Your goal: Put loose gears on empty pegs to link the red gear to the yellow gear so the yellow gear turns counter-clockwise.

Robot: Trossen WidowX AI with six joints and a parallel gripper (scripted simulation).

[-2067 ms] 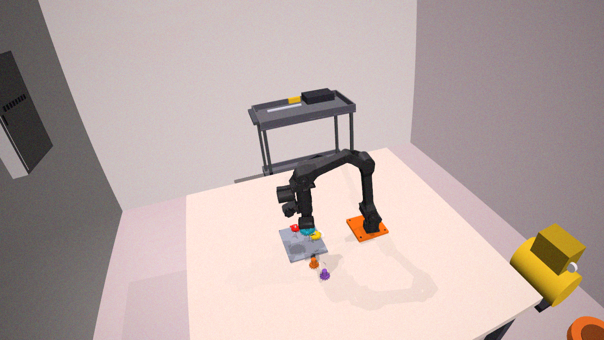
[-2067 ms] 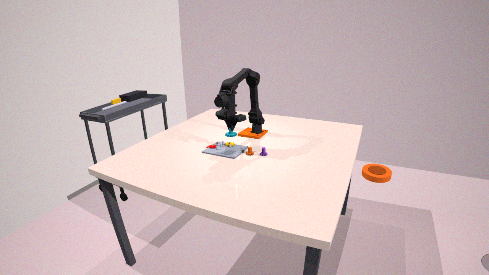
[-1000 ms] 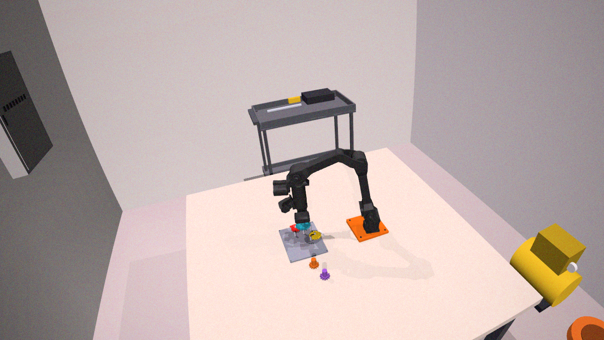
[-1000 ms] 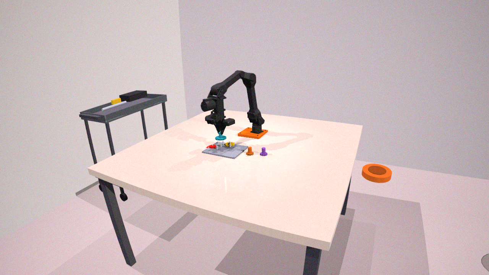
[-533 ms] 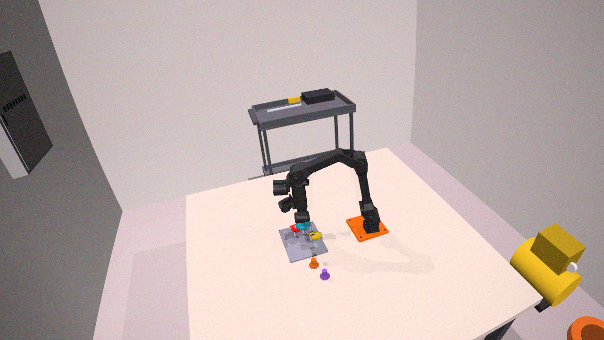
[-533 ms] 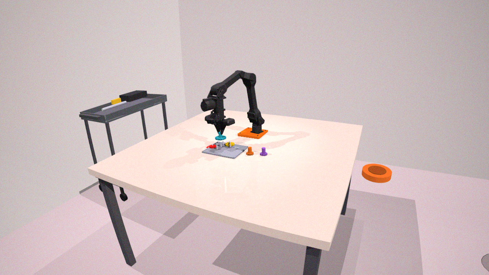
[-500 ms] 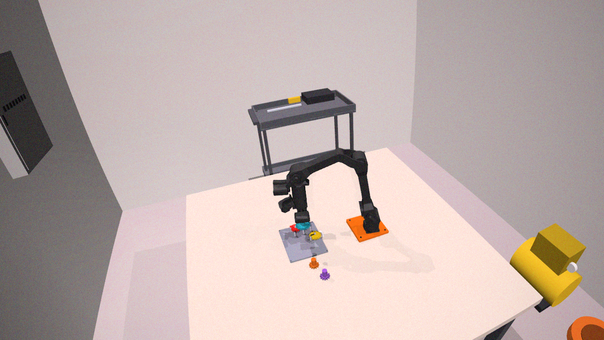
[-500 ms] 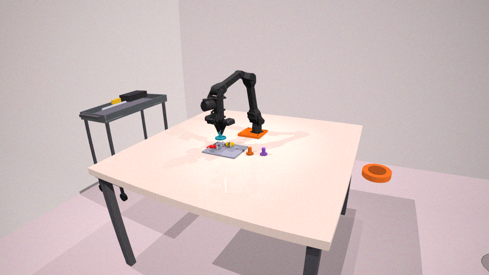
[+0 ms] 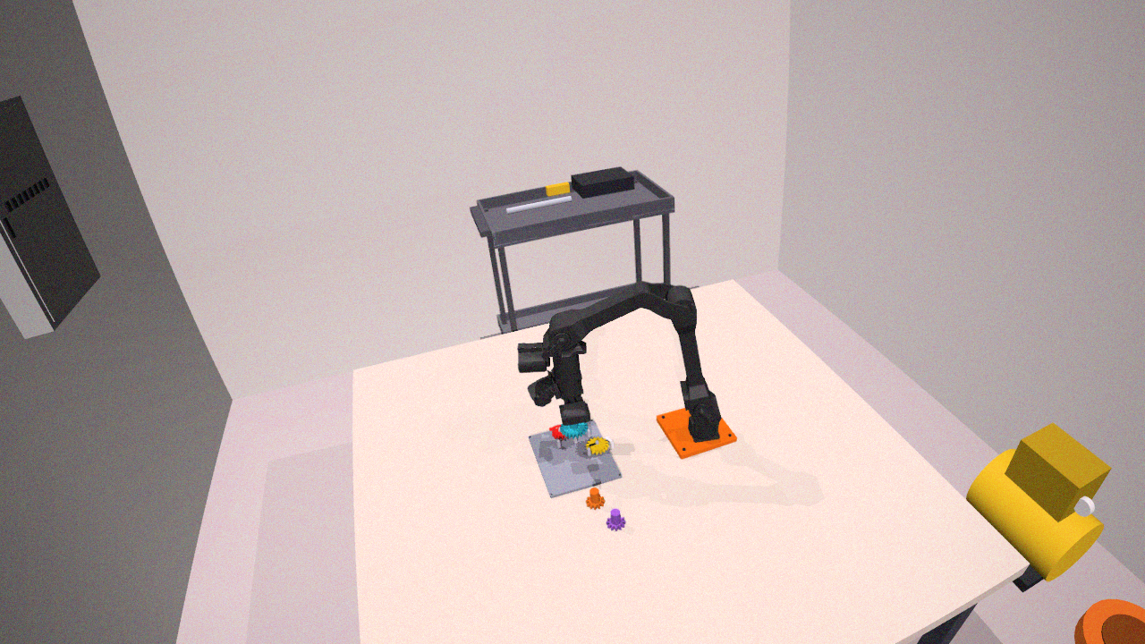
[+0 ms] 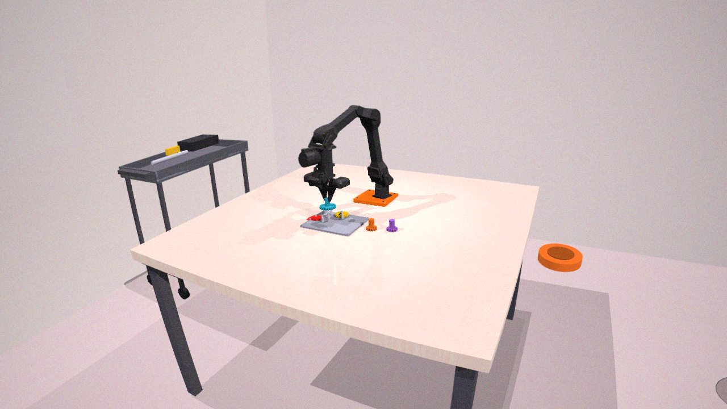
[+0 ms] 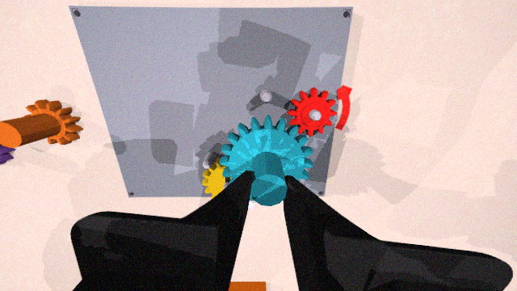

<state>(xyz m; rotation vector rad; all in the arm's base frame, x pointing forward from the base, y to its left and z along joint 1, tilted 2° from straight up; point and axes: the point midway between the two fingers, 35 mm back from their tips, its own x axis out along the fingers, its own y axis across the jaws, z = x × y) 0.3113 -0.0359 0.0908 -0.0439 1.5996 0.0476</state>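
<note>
Now: gripper tip 6 cm above the red gear, 4 cm to the left of it and 3 cm short of it. From my gripper tip the other things lie so: yellow gear 6 cm below, 5 cm behind, 3 cm to the left; small orange gear 19 cm to the left, 6 cm below, 2 cm behind; teal gear 1 cm below.
</note>
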